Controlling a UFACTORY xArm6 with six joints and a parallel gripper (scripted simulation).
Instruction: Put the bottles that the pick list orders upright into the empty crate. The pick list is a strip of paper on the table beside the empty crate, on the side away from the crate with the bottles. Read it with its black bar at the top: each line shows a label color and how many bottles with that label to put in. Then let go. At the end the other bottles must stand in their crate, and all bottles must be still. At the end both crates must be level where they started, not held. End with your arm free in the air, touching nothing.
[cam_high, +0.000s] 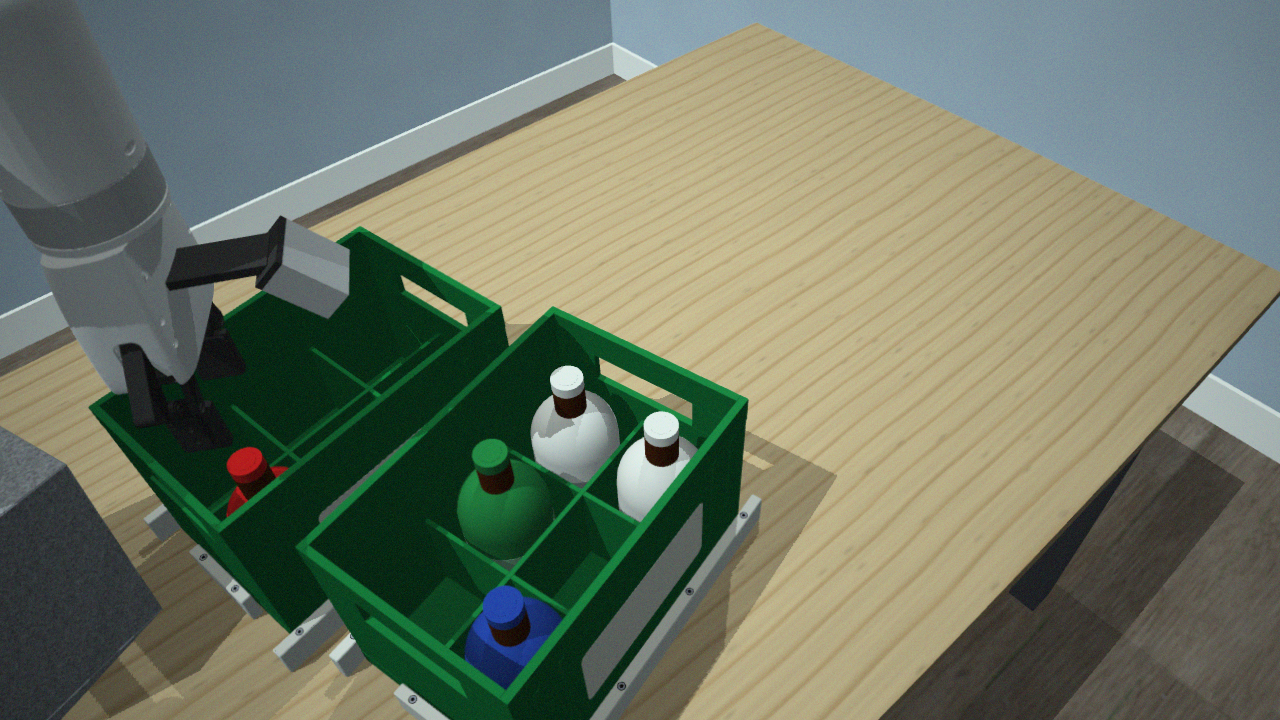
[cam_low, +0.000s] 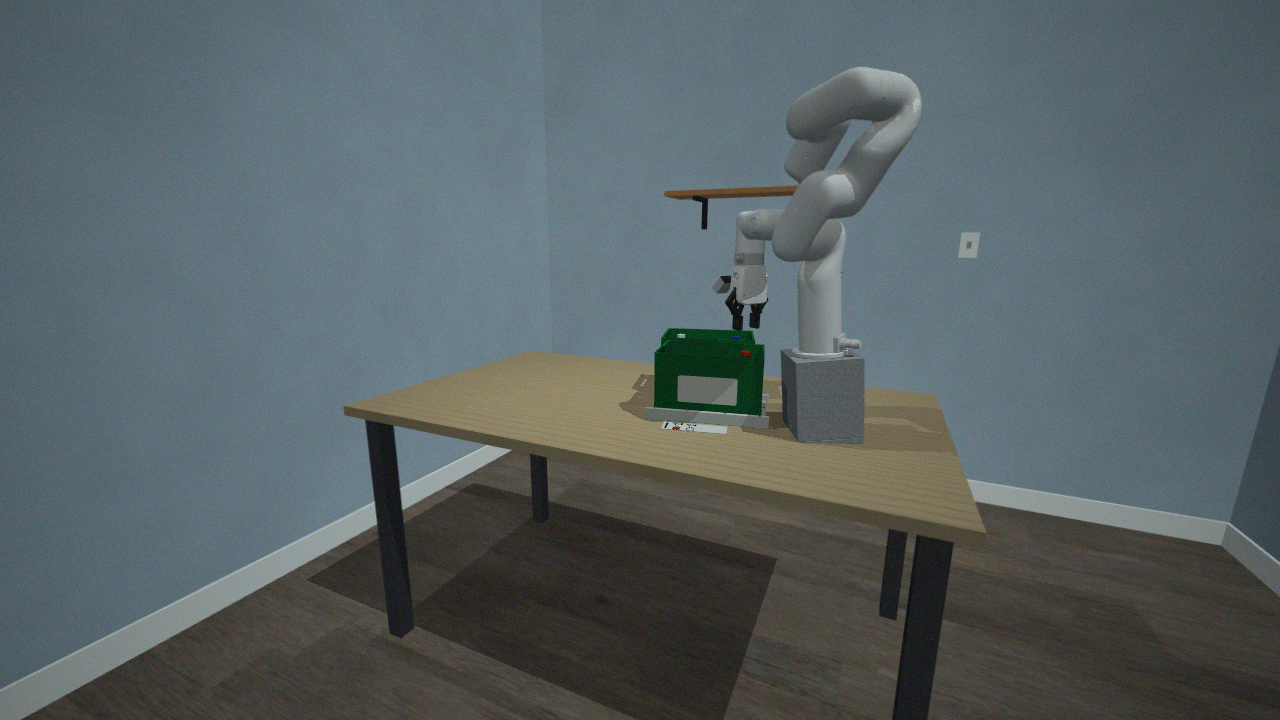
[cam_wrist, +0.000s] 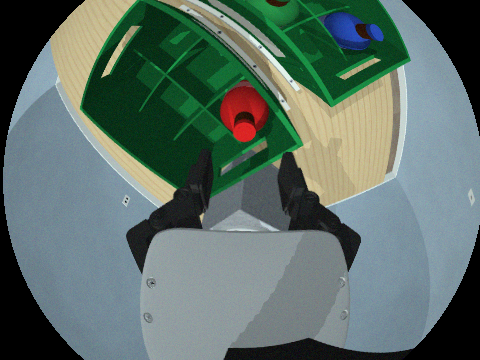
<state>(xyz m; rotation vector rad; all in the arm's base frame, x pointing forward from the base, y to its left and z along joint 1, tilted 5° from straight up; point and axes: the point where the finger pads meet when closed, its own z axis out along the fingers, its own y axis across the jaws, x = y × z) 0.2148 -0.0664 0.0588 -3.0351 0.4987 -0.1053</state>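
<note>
My gripper is now 160 mm short of the green bottle, 150 mm above it and 80 mm to the left of it. The rest, counted from my hand: blue bottle 200 mm to the right, 150 mm below, 120 mm ahead; then pick list 240 mm below, 220 mm to the left, 30 mm ahead; then red-label bottle 150 mm below.
</note>
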